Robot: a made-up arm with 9 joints.
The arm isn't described. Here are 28 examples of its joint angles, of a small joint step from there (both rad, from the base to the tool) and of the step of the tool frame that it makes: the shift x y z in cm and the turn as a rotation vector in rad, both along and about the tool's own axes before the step.
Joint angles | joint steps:
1: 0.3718 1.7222 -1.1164 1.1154 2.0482 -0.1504 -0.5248 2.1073 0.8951 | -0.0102 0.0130 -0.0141 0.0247 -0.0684 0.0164 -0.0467 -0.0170 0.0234
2: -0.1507 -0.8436 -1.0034 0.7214 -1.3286 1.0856 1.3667 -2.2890 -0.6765 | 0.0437 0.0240 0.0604 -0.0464 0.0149 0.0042 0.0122 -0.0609 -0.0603
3: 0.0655 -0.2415 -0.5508 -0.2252 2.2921 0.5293 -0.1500 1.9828 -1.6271 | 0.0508 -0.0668 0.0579 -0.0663 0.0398 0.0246 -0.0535 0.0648 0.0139
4: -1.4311 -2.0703 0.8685 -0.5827 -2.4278 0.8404 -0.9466 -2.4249 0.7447 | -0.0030 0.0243 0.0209 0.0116 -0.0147 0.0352 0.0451 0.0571 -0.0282
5: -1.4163 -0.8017 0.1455 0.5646 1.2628 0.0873 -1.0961 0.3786 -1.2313 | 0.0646 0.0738 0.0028 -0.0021 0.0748 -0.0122 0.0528 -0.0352 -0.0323
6: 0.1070 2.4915 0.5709 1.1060 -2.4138 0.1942 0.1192 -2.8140 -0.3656 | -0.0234 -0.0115 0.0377 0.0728 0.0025 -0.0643 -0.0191 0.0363 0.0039
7: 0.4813 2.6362 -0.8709 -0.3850 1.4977 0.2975 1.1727 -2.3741 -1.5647 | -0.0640 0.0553 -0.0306 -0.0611 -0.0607 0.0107 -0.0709 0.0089 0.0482
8: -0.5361 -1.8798 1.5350 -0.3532 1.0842 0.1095 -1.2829 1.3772 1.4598 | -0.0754 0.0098 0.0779 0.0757 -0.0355 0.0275 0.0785 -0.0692 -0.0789
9: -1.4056 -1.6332 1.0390 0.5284 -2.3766 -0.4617 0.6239 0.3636 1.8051 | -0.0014 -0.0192 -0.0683 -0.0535 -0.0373 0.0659 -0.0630 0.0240 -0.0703
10: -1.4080 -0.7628 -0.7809 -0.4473 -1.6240 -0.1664 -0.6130 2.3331 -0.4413 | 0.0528 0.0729 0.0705 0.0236 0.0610 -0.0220 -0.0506 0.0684 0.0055
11: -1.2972 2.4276 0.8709 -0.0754 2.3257 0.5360 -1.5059 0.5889 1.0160 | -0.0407 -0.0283 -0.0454 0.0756 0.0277 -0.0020 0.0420 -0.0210 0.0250
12: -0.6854 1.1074 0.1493 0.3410 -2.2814 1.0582 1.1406 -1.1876 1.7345 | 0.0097 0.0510 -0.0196 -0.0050 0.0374 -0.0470 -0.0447 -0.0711 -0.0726
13: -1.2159 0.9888 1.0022 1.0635 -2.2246 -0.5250 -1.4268 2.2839 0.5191 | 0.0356 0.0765 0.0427 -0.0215 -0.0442 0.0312 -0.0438 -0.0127 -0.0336
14: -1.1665 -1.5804 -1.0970 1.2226 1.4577 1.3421 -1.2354 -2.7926 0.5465 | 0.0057 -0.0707 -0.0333 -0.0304 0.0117 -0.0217 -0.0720 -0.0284 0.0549
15: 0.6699 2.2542 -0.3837 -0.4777 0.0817 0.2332 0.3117 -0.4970 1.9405 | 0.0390 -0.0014 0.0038 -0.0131 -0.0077 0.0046 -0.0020 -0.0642 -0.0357
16: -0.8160 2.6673 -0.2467 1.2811 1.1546 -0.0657 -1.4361 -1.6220 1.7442 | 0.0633 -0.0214 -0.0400 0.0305 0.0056 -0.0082 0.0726 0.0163 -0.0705
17: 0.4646 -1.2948 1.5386 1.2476 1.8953 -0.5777 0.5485 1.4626 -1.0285 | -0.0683 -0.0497 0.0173 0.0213 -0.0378 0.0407 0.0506 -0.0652 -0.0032
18: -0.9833 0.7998 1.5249 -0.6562 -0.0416 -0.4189 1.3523 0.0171 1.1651 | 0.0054 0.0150 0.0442 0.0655 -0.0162 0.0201 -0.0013 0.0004 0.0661
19: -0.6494 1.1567 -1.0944 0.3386 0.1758 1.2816 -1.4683 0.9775 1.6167 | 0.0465 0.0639 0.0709 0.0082 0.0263 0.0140 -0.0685 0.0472 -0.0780
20: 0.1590 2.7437 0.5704 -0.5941 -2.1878 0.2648 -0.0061 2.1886 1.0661 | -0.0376 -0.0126 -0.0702 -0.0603 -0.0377 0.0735 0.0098 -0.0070 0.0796
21: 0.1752 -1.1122 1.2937 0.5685 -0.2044 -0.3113 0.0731 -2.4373 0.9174 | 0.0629 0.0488 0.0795 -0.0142 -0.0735 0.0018 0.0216 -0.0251 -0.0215
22: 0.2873 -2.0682 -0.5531 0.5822 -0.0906 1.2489 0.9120 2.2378 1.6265 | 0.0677 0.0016 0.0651 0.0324 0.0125 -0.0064 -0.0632 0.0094 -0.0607
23: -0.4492 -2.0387 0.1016 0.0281 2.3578 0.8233 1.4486 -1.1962 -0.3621 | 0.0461 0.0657 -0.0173 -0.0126 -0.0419 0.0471 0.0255 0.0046 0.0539
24: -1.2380 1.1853 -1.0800 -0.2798 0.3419 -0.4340 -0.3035 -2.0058 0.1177 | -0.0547 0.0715 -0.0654 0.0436 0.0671 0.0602 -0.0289 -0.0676 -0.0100
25: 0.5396 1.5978 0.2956 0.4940 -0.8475 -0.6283 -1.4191 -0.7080 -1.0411 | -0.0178 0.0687 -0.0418 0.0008 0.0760 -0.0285 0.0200 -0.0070 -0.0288
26: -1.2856 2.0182 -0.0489 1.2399 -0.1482 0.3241 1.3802 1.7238 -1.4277 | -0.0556 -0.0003 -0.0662 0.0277 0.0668 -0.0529 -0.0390 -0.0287 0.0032
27: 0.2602 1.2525 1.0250 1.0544 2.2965 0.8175 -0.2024 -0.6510 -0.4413 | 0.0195 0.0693 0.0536 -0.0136 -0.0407 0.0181 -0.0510 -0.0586 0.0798
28: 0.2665 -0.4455 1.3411 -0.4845 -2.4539 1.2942 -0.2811 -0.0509 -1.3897 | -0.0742 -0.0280 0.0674 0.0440 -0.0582 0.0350 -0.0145 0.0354 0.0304
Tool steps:
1: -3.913 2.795 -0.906 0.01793 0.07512 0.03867
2: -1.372 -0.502 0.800 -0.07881 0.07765 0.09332
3: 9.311 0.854 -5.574 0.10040 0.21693 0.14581
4: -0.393 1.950 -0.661 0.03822 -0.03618 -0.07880
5: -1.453 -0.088 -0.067 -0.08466 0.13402 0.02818
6: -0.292 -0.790 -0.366 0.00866 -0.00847 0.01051
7: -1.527 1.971 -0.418 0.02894 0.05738 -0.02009
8: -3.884 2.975 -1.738 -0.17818 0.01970 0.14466
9: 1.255 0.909 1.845 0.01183 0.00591 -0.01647
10: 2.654 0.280 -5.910 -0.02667 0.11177 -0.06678
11: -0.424 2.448 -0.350 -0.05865 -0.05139 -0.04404
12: -0.689 -1.684 2.810 -0.10891 0.04263 -0.01416
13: -0.724 -0.248 0.853 -0.02705 0.10090 -0.00880
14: -2.007 0.584 1.465 -0.01144 0.04189 -0.02526
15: -0.746 -1.365 2.090 -0.05365 0.01904 -0.04574
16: -1.266 4.190 3.721 -0.06923 0.01338 -0.08734
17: 0.130 1.807 -1.784 -0.07745 0.01434 0.01143
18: -0.306 1.165 0.201 0.11352 0.00698 0.00898
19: -3.462 1.188 2.111 0.00050 -0.01420 0.03332
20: -0.545 2.857 -0.794 0.13605 -0.00869 -0.04366
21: -8.262 5.465 -3.967 0.06118 0.05994 -0.11646
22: -4.064 0.707 -0.225 -0.06225 0.04716 -0.09093
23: -2.692 -0.072 -0.645 0.09519 -0.07432 -0.03504
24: 5.467 -9.909 5.618 -0.26081 -0.08156 0.03075
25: 2.984 -0.873 -1.203 -0.06533 -0.05235 -0.04739
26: -4.874 0.267 -3.040 -0.07199 -0.14741 0.09767
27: -0.429 -0.506 -0.750 0.03324 -0.07583 0.03275
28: 1.381 5.197 -2.266 0.15365 -0.01162 0.02383
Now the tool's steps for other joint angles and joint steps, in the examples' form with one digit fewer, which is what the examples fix.
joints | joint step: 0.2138 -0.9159 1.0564 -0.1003 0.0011 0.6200 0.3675 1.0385 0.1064 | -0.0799 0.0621 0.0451 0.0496 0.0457 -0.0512 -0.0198 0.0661 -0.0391
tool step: -0.43 0.64 -6.44 -0.1472 0.0253 -0.0072
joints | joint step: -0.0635 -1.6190 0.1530 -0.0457 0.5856 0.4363 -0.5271 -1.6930 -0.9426 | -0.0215 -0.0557 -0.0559 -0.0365 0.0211 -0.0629 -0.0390 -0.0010 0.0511
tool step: 0.41 1.20 -0.01 0.0538 -0.0348 0.0243
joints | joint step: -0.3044 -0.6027 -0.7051 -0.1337 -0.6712 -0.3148 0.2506 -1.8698 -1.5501 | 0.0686 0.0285 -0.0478 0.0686 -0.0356 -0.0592 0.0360 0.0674 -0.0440
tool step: -0.85 -5.23 -2.91 -0.0523 0.1038 -0.0747
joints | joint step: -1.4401 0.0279 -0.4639 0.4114 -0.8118 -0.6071 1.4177 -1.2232 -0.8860 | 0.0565 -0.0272 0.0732 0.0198 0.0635 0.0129 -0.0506 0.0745 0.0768
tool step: 0.39 -1.13 6.06 -0.0383 -0.0203 -0.0487
